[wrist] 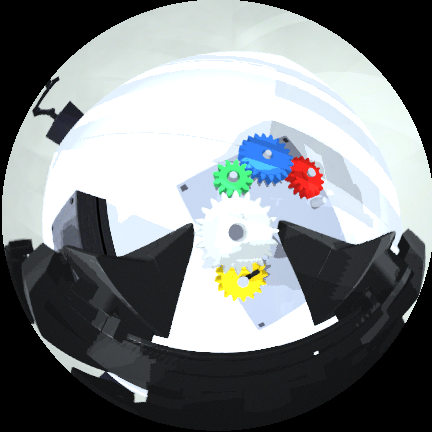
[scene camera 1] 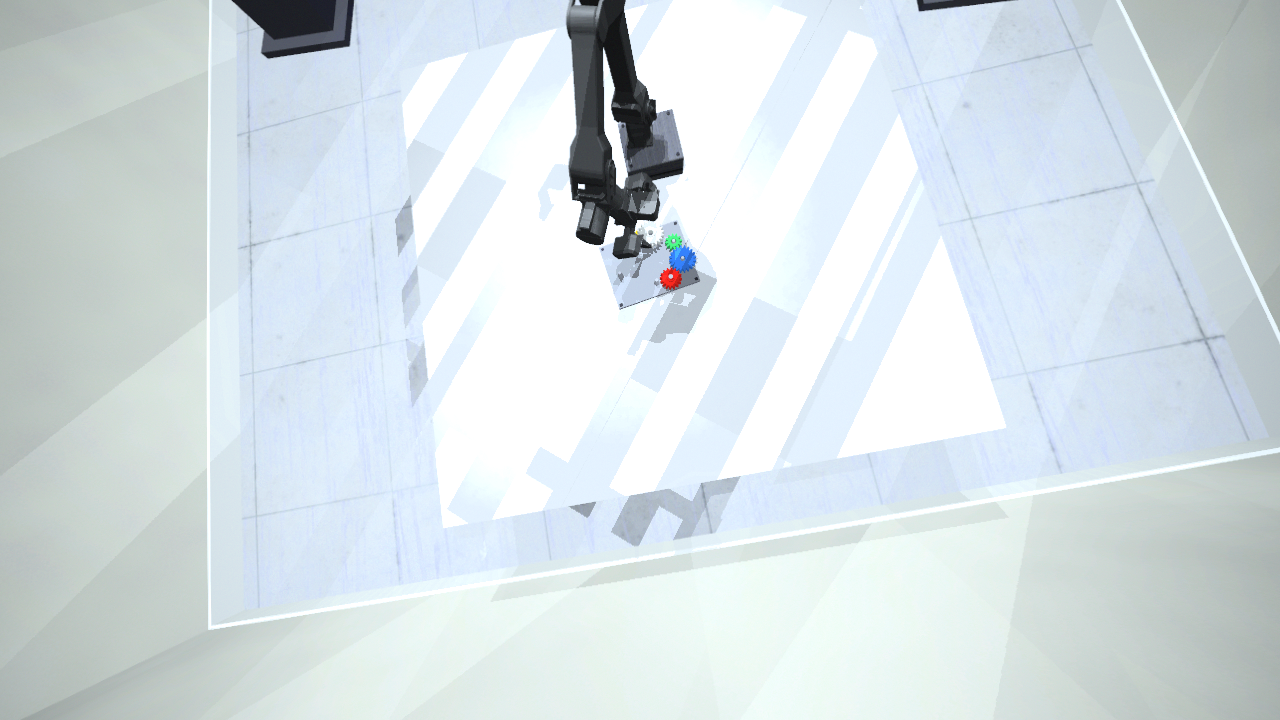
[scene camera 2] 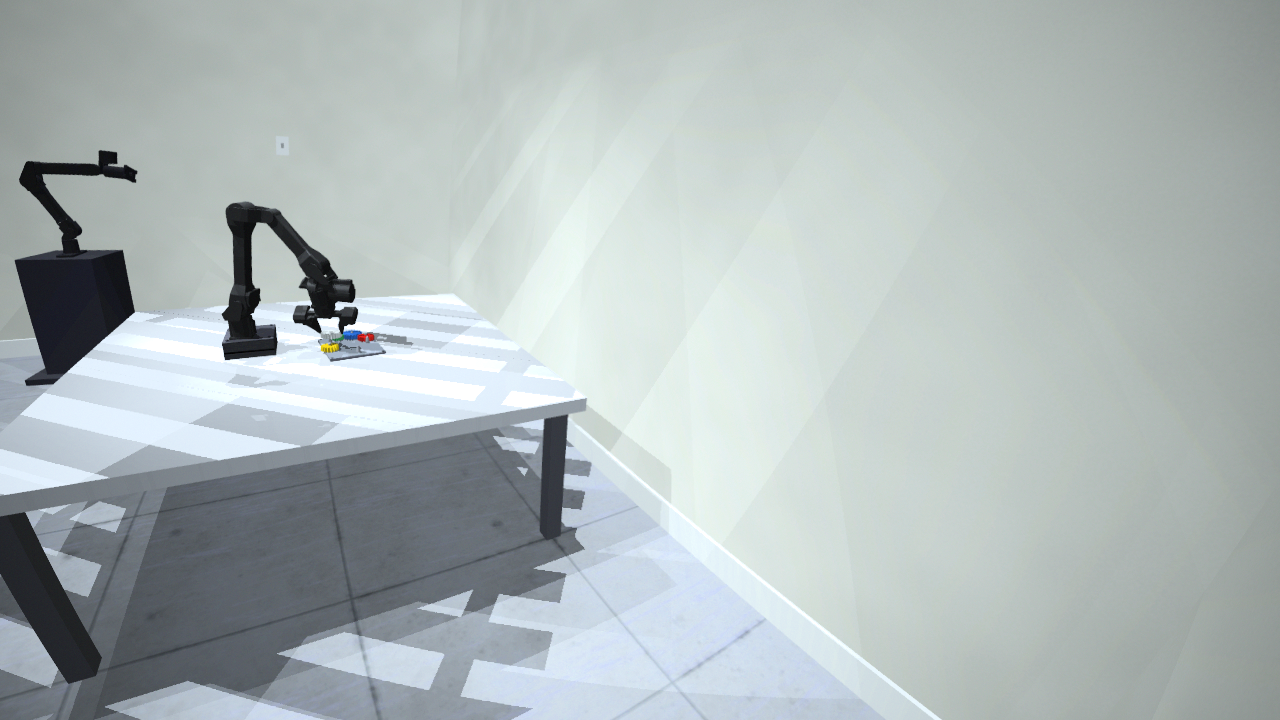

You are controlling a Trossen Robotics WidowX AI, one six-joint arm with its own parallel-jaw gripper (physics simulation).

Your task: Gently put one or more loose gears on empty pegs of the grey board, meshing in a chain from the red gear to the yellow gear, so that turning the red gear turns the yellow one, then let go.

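Pixels of known places: gripper, fingertip midpoint: (wrist: pixel 236 227) (scene camera 1: pixel 652 234) (scene camera 2: pixel 331 333); arm's base at its link origin: (wrist: pixel 65 269) (scene camera 1: pixel 639 136) (scene camera 2: pixel 243 335).
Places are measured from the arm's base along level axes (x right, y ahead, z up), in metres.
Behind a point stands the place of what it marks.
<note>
My gripper (scene camera 1: pixel 640 225) {y 0.257, x -0.019, z -0.009 m} (scene camera 2: pixel 329 328) {y 0.257, x -0.019, z -0.009 m} (wrist: pixel 236 227) {y 0.257, x -0.019, z -0.009 m} is shut on a large white gear (scene camera 1: pixel 654 241) {y 0.278, x -0.023, z -0.005 m} (wrist: pixel 215 230) {y 0.241, x -0.020, z -0.005 m}, holding it flat and low over the grey board (scene camera 1: pixel 637 286) {y 0.371, x 0.026, z -0.048 m} (scene camera 2: pixel 362 354) {y 0.354, x 0.092, z -0.048 m} (wrist: pixel 285 287) {y 0.303, x 0.066, z -0.048 m}. A grey round shows in its hole; whether it sits on a peg I cannot tell. Its teeth reach the green gear (scene camera 1: pixel 673 241) {y 0.271, x -0.069, z -0.028 m} (wrist: pixel 224 177) {y 0.260, x -0.069, z -0.031 m} and overlap the yellow gear (scene camera 2: pixel 330 347) {y 0.258, x 0.055, z -0.033 m} (wrist: pixel 231 287) {y 0.242, x 0.039, z -0.033 m} in the wrist view. The blue gear (scene camera 1: pixel 688 261) {y 0.324, x -0.102, z -0.031 m} (scene camera 2: pixel 352 334) {y 0.317, x -0.066, z -0.031 m} (wrist: pixel 254 150) {y 0.301, x -0.095, z -0.031 m} lies between green and the red gear (scene camera 1: pixel 670 280) {y 0.368, x -0.056, z -0.031 m} (scene camera 2: pixel 366 337) (wrist: pixel 301 181) {y 0.346, x -0.050, z -0.033 m}, teeth touching both.
A short grey peg (wrist: pixel 317 202) {y 0.361, x -0.022, z -0.035 m} stands beside the red gear. The arm's base (scene camera 1: pixel 657 152) {y 0.051, x -0.042, z 0.002 m} (scene camera 2: pixel 249 343) {y 0.027, x 0.045, z -0.011 m} (wrist: pixel 75 225) {y 0.076, x -0.056, z 0.003 m} stands near the board on the white table (scene camera 2: pixel 429 380) {y 0.539, x 0.318, z -0.056 m}. Another arm stands on a dark pedestal (scene camera 2: pixel 76 308) beyond the table.
</note>
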